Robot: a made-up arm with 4 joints.
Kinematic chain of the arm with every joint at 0, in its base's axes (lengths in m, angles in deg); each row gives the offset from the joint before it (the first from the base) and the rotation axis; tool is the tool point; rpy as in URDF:
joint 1: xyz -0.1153 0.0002 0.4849 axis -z
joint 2: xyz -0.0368 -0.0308 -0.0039 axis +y
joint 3: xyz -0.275 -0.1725 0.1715 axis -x
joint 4: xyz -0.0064 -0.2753 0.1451 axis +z
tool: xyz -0.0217 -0.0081 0.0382 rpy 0 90 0
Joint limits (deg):
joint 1: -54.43..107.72
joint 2: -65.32..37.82
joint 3: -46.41..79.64
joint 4: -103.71..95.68
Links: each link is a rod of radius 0.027 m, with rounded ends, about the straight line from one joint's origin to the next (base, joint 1, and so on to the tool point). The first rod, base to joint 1, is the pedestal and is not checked.
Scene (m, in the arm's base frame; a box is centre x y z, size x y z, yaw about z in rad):
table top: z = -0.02
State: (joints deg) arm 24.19 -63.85 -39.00 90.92
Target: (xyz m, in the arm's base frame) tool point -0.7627 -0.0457 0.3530
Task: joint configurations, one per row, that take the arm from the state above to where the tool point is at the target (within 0.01 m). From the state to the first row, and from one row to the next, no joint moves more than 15 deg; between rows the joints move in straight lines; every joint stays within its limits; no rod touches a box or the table.
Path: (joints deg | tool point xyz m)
1: 34.19 -61.63 -35.72 91.07 | -0.6698 -0.2896 0.3107
2: 44.18 -59.41 -32.45 91.21 | -0.7291 -0.1732 0.3311
3: 54.18 -57.19 -29.17 91.36 | -0.7627 -0.0457 0.3530

